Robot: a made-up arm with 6 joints.
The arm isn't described. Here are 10 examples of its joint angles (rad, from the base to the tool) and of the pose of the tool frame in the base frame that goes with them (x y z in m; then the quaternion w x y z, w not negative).
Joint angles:
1: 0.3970 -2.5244 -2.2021 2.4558 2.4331 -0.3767
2: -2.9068 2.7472 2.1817 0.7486 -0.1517 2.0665
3: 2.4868 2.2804 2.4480 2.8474 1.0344 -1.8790
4: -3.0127 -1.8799 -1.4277 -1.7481 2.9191 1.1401
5: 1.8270 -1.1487 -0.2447 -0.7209 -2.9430 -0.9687
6: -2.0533 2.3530 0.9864 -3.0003 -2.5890 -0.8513
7: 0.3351 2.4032 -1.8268 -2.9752 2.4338 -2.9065
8: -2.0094 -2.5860 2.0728 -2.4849 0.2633 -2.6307
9: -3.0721 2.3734 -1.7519 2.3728 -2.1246 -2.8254
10: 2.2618 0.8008 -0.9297 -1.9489 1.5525 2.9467
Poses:
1: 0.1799 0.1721 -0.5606 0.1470 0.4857 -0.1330 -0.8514
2: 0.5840 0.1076 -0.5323 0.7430 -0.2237 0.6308 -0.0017
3: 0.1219 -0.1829 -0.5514 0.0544 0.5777 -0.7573 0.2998
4: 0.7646 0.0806 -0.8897 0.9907 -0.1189 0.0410 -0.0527
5: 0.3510 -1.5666 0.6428 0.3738 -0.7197 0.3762 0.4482
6: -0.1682 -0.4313 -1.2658 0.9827 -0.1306 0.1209 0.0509
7: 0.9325 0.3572 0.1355 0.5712 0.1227 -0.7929 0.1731
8: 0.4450 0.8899 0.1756 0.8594 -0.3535 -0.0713 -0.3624
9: -1.1780 -0.0583 0.0770 0.2340 -0.8706 0.3659 0.2313
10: -0.2864 0.4430 1.6496 0.0829 -0.7039 -0.1385 -0.6917
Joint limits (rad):
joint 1: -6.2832..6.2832
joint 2: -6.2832..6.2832
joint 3: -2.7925..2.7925
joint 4: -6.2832..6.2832
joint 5: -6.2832..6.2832
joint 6: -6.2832..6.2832
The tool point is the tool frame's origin. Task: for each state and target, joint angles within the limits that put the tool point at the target. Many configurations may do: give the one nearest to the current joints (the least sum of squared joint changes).
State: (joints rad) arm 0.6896 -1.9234 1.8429 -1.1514 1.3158 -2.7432
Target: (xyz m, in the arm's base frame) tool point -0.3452 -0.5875 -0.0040
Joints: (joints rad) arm 0.9541 -2.8684 2.3046 -1.1209 1.5003 -2.7432
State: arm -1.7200 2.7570 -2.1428 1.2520 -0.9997 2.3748
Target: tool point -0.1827 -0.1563 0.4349
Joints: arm -2.2481 2.0097 -2.7041 1.2496 -0.9575 2.3748
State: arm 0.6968 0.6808 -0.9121 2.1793 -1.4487 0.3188
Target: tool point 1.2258 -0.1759 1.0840
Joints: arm -0.0992 1.4260 -1.1321 2.1109 -1.5930 0.3188
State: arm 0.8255 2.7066 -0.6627 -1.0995 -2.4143 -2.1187
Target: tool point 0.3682 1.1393 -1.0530
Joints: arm 1.1574 2.5738 -0.4293 -1.1314 -2.2729 -2.1187
